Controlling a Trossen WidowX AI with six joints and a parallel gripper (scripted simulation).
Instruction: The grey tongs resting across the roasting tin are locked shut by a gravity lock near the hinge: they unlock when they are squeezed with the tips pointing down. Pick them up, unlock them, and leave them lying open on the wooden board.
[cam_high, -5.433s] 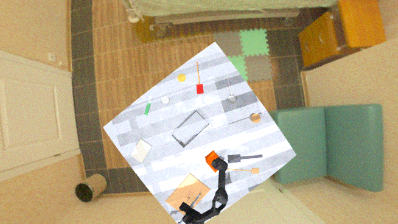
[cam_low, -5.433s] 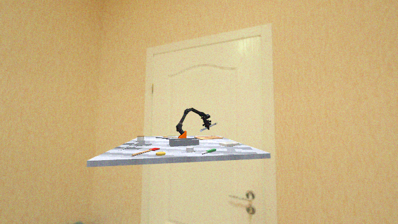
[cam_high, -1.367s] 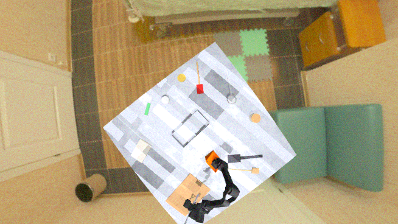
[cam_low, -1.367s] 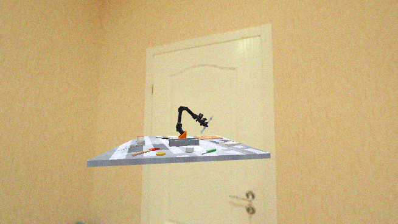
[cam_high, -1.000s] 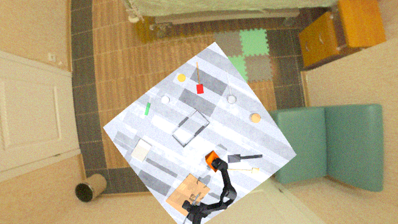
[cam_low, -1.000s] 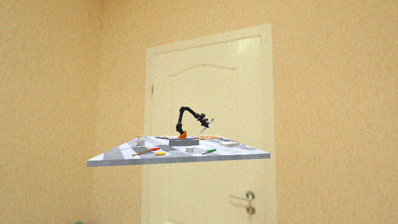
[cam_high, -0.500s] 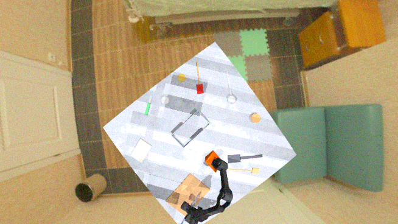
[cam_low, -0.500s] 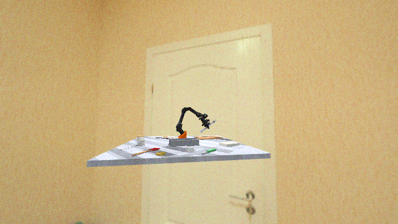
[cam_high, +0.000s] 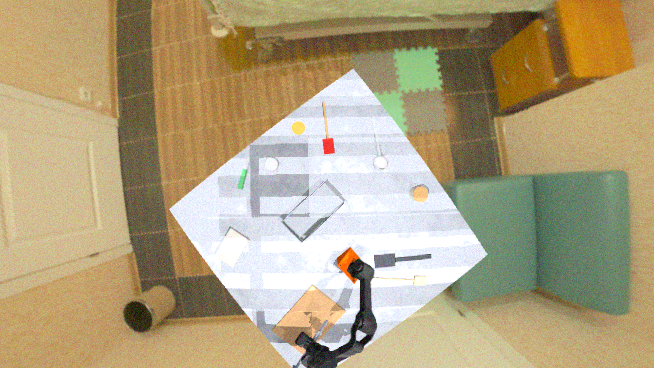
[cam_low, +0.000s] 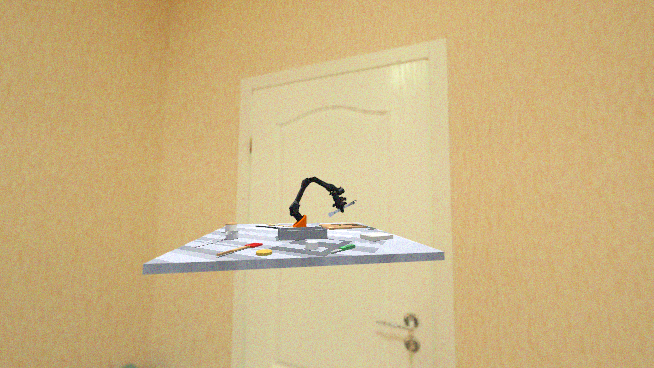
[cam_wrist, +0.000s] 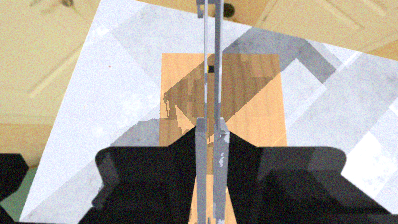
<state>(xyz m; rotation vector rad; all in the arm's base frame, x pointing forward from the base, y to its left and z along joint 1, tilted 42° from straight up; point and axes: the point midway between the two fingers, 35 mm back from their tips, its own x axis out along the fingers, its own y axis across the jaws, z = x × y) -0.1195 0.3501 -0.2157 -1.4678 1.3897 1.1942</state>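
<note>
Right now the wooden board is 4 cm ahead of my gripper tip, 2 cm to the right of it and 12 cm below it. Also, from my gripper tip: black spatula 4 cm behind, 63 cm to the right, 12 cm below; grey roasting tin 47 cm ahead, 47 cm to the right, 10 cm below; white block 63 cm ahead, 1 cm to the right, 11 cm below.
</note>
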